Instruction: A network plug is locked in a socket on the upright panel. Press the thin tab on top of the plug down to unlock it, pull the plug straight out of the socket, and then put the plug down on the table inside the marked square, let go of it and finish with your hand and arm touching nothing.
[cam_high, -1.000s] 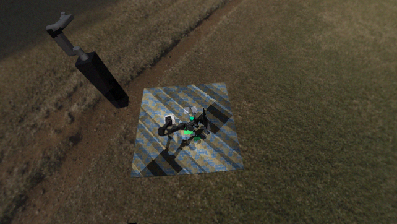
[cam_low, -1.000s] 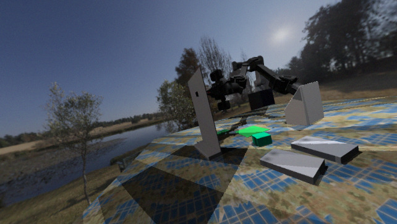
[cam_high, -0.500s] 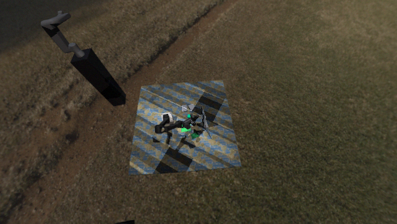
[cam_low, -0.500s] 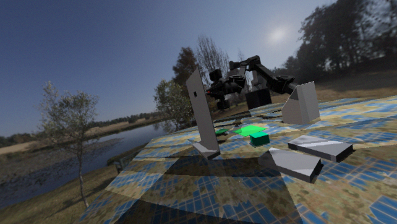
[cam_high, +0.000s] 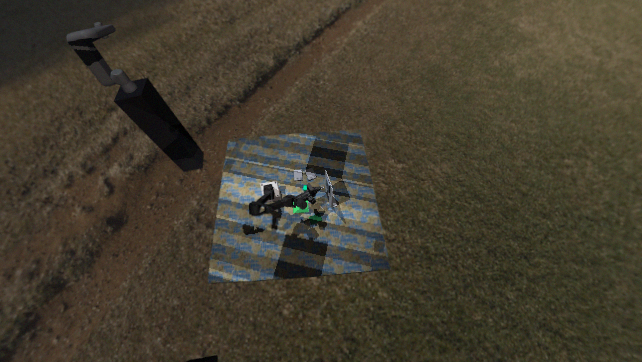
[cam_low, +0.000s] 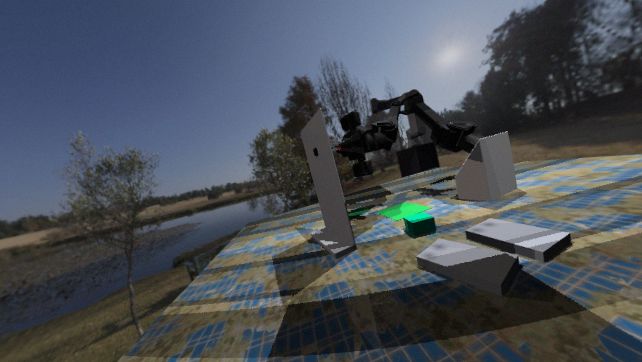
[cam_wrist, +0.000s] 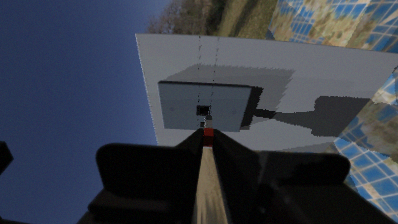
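Right now the marked green square is 17 cm behind my gripper tip, 1 cm to the right of it and 23 cm below it. The rest, counted from my gripper tip: grey upright panel: 7 cm ahead, 1 cm to the left, 9 cm below; then network plug: right at my gripper tip.
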